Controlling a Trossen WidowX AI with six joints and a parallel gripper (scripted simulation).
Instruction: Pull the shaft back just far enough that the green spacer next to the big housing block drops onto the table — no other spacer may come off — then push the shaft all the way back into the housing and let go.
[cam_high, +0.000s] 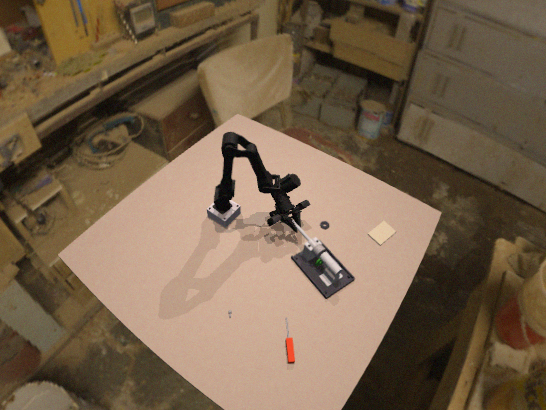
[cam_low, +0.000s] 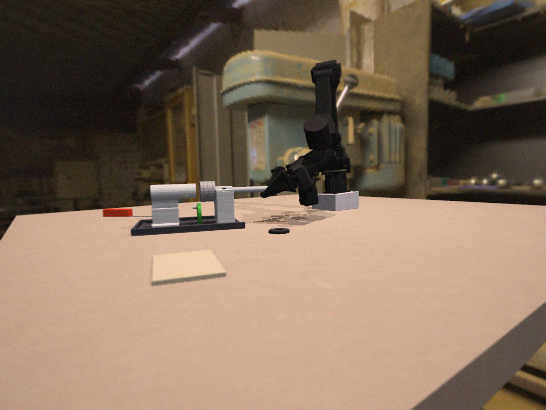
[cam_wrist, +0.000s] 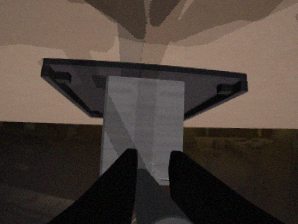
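Right now my gripper tip is 5 cm short of the grey shaft, 2 cm below it and 1 cm to the left of it. From my gripper tip the other things lie so: tan square pad: 28 cm to the left, 27 cm ahead, 6 cm below; black washer: 14 cm to the left, 6 cm below, 4 cm ahead; green spacer: 14 cm ahead, 4 cm to the right, 3 cm below.
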